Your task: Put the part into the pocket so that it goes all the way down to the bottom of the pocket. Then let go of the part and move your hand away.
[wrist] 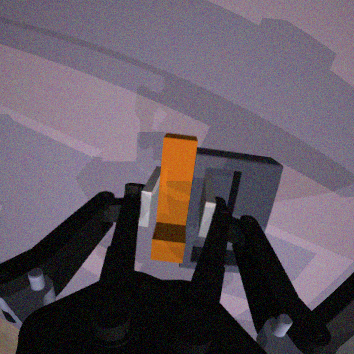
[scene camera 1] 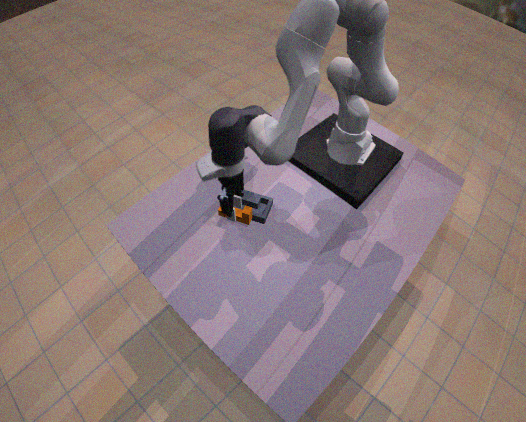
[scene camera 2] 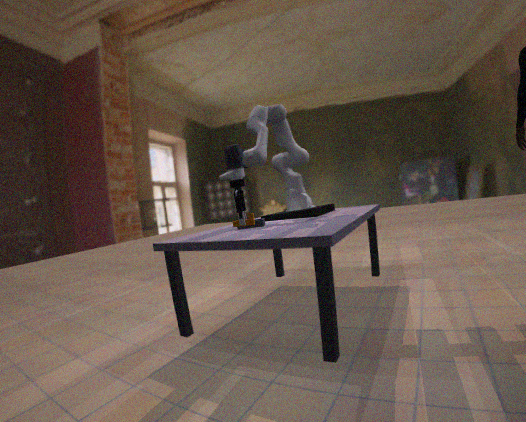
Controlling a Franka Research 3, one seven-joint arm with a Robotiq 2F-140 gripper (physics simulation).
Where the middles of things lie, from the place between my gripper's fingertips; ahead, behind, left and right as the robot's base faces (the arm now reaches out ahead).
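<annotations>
My hand: 1 cm to the right of the orange L-shaped part [wrist: 178,151], 2 cm below it.
</annotations>
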